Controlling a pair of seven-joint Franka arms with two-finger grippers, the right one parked.
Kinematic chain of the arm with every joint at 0, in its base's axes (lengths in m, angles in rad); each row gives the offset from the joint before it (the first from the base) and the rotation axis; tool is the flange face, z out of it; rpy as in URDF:
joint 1: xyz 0 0 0.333 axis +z
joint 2: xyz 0 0 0 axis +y
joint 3: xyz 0 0 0.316 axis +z
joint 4: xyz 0.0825 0 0 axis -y
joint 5: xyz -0.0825 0 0.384 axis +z
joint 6: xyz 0 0 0 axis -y
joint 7: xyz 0.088 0 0 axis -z
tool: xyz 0 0 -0.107 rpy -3.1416 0 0
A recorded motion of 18 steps. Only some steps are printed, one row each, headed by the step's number.
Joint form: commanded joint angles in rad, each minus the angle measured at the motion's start. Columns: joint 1, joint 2, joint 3, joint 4, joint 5, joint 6, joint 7.
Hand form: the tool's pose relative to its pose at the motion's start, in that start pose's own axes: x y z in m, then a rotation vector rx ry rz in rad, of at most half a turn. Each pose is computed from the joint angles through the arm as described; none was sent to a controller.
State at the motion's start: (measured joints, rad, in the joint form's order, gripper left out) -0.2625 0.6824 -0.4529 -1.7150 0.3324 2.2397 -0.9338
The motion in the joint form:
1: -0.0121 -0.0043 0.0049 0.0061 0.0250 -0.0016 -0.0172
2: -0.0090 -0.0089 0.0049 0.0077 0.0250 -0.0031 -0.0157
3: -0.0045 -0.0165 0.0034 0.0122 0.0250 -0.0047 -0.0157
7: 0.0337 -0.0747 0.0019 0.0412 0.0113 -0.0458 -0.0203
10: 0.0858 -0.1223 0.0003 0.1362 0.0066 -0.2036 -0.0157
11: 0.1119 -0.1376 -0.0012 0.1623 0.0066 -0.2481 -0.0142
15: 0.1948 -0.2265 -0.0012 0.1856 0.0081 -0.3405 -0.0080
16: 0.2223 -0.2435 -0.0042 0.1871 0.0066 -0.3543 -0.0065
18: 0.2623 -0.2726 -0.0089 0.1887 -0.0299 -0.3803 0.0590
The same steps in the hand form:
1: -0.0010 0.0039 -0.0042 0.0109 0.0248 0.0047
2: 0.0010 0.0025 -0.0076 0.0093 0.0292 0.0025
3: 0.0041 0.0014 -0.0144 0.0041 0.0382 -0.0020
7: 0.0270 -0.0177 -0.0606 -0.0102 0.0793 -0.0610
10: 0.0594 -0.0531 -0.1202 0.0323 0.0894 -0.1409
11: 0.0706 -0.0703 -0.1385 0.0435 0.0924 -0.1737
15: 0.0891 -0.1283 -0.1978 0.0717 0.1276 -0.2667
16: 0.0939 -0.1447 -0.2083 0.0739 0.1322 -0.2930
18: 0.0970 -0.1669 -0.2248 0.0601 0.1136 -0.2777

